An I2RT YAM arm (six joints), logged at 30 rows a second.
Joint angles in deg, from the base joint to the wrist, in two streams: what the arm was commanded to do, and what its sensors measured. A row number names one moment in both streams.
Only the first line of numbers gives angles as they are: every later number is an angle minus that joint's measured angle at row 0.
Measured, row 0:
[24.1 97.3 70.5 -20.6 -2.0 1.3]
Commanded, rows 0 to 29:
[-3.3 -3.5 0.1 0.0 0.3 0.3]
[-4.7 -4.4 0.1 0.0 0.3 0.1]
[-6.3 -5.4 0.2 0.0 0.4 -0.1]
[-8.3 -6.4 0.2 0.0 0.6 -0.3]
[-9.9 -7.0 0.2 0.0 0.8 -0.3]
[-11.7 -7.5 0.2 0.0 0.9 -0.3]
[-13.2 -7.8 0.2 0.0 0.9 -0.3]
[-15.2 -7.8 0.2 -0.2 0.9 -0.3]
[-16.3 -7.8 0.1 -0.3 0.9 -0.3]
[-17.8 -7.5 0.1 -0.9 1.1 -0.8]
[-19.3 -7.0 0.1 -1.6 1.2 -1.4]
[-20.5 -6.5 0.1 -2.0 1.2 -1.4]
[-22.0 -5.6 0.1 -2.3 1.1 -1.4]
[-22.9 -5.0 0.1 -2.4 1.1 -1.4]
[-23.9 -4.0 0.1 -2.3 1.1 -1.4]
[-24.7 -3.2 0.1 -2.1 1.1 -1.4]
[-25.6 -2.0 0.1 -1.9 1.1 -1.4]
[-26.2 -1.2 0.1 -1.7 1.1 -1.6]
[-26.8 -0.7 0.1 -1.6 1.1 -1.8]
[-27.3 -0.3 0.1 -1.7 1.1 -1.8]
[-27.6 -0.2 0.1 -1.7 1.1 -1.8]
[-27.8 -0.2 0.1 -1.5 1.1 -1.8]
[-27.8 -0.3 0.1 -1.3 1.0 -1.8]
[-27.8 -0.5 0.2 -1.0 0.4 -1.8]
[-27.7 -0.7 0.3 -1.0 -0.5 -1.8]
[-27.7 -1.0 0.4 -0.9 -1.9 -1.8]
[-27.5 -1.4 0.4 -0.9 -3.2 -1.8]
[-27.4 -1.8 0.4 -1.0 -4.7 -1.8]
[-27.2 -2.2 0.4 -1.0 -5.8 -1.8]
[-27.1 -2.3 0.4 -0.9 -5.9 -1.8]
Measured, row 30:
[-27.4 0.0 -0.1 -1.0 -2.3 -1.8]
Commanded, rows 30 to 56:
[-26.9 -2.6 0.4 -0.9 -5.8 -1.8]
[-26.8 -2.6 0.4 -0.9 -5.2 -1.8]
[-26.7 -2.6 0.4 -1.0 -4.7 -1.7]
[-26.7 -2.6 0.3 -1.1 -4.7 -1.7]
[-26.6 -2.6 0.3 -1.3 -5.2 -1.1]
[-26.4 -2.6 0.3 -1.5 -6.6 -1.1]
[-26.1 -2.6 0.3 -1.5 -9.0 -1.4]
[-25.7 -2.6 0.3 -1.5 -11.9 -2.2]
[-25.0 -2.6 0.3 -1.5 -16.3 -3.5]
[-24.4 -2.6 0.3 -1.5 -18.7 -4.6]
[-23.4 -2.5 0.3 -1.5 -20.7 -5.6]
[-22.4 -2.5 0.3 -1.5 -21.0 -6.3]
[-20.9 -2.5 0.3 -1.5 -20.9 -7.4]
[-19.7 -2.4 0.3 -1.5 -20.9 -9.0]
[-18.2 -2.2 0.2 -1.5 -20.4 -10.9]
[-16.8 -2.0 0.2 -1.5 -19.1 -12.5]
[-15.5 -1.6 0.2 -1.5 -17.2 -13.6]
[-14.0 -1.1 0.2 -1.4 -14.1 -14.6]
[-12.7 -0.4 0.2 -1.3 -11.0 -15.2]
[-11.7 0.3 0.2 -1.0 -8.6 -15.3]
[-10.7 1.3 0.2 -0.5 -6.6 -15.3]
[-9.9 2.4 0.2 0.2 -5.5 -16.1]
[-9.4 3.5 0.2 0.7 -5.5 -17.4]
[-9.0 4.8 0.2 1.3 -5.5 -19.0]
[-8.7 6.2 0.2 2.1 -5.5 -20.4]
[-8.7 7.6 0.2 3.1 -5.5 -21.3]
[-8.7 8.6 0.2 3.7 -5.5 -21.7]
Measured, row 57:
[-9.0 5.0 -0.1 2.7 -8.4 -17.0]
